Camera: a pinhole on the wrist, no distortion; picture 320 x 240 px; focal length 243.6 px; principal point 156.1 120.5 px. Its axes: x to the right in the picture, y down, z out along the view. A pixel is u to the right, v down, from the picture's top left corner.
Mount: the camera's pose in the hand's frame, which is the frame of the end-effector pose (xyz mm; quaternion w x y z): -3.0 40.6 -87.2 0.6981 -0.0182 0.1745 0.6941
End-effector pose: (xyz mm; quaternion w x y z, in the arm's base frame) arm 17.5 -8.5 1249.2 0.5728 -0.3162 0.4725 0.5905
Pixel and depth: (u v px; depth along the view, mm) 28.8 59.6 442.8
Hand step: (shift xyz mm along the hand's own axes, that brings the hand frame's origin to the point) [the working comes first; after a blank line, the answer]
In the camera's frame: -231.4 -110.7 442.8

207.4 -67.6 366.6
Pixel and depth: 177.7 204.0 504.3
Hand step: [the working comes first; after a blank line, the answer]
In the camera's frame: 44.7 172.9 504.3

-62.6 224.8 411.5
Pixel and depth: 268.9 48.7 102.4
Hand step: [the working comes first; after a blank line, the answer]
In the camera's frame: 47.4 -30.2 102.4

47.6 112.6 -10.4
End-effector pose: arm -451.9 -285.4 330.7 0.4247 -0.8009 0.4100 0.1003
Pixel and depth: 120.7 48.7 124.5
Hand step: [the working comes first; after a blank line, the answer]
In the camera's frame: -18.1 -36.7 124.5

60.4 55.2 26.5
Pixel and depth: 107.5 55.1 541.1
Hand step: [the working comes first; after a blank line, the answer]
In the camera's frame: -108.0 -145.3 541.1

259.5 76.3 418.1
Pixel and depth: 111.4 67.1 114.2
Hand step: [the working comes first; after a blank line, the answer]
In the camera's frame: -21.0 -25.0 114.2

46.9 50.1 20.2
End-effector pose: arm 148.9 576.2 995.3 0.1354 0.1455 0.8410 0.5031
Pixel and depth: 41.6 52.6 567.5
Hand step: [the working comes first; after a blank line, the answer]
In the camera's frame: -266.7 -158.2 567.5

281.8 -70.0 482.8
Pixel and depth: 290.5 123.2 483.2
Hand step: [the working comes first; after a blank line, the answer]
In the camera's frame: 266.6 5.4 483.2

90.8 426.8 295.7
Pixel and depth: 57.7 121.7 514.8
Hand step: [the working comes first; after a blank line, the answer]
In the camera's frame: -207.9 2.5 514.8

112.1 -21.7 452.4
